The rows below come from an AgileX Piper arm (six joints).
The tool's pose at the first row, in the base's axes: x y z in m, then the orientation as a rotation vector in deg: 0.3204 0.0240 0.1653 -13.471 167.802 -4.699
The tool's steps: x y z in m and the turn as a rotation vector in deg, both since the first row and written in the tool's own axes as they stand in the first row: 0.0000 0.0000 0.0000 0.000 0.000 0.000; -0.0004 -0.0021 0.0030 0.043 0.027 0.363; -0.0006 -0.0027 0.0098 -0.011 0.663 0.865; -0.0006 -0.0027 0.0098 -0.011 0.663 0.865; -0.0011 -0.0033 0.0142 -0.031 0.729 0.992; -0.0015 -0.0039 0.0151 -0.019 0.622 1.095; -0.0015 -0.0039 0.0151 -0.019 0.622 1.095; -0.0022 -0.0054 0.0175 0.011 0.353 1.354; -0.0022 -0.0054 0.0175 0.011 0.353 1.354; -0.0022 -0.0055 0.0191 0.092 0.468 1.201; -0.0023 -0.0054 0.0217 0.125 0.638 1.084; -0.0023 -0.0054 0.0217 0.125 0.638 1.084
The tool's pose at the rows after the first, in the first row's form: 0.3204 0.0240 0.1653 -13.471 167.802 -4.699; 0.3217 0.0219 0.1626 -12.933 167.857 -4.711; 0.3234 0.0211 0.1560 -12.218 168.539 -4.647; 0.3234 0.0211 0.1560 -12.218 168.539 -4.647; 0.3249 0.0204 0.1519 -12.035 168.617 -4.607; 0.3255 0.0198 0.1511 -11.880 168.518 -4.594; 0.3255 0.0198 0.1511 -11.880 168.518 -4.594; 0.3269 0.0184 0.1490 -11.489 168.268 -4.562; 0.3269 0.0184 0.1490 -11.489 168.268 -4.562; 0.3273 0.0182 0.1474 -11.704 168.361 -4.719; 0.3279 0.0182 0.1449 -11.874 168.517 -4.810; 0.3279 0.0182 0.1449 -11.874 168.517 -4.810
